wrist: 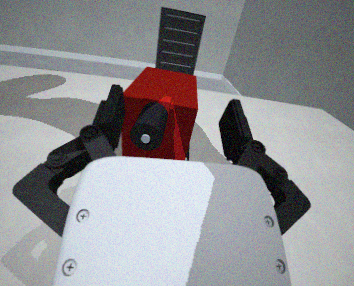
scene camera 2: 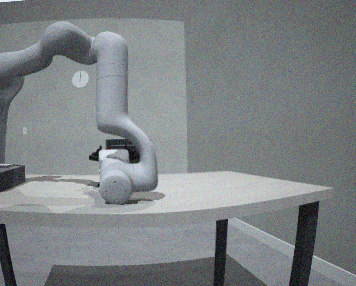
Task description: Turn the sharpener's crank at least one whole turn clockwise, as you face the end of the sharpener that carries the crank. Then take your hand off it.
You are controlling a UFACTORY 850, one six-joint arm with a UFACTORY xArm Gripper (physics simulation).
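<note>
The red sharpener (wrist: 161, 83) stands upright on the table in the wrist view, its crank end facing the camera. The crank's black knob (wrist: 150, 125), with a small pale tip, sticks out toward the camera at the upper left of that end. My gripper (wrist: 175, 105) is open and empty. Its fingers stand on both sides of the sharpener and knob, the left finger close to the red body and the right one with a wide gap. The gripper housing hides the sharpener's lower part. In the scene view the arm hides nearly all of the sharpener and much of the gripper.
The pale table (scene camera 2: 240, 192) (wrist: 300, 150) carries a dark box-like object (scene camera 2: 11, 177) at its left in the scene view. A dark slatted cabinet (wrist: 180, 42) stands behind the table. The table's right edge shows in the scene view.
</note>
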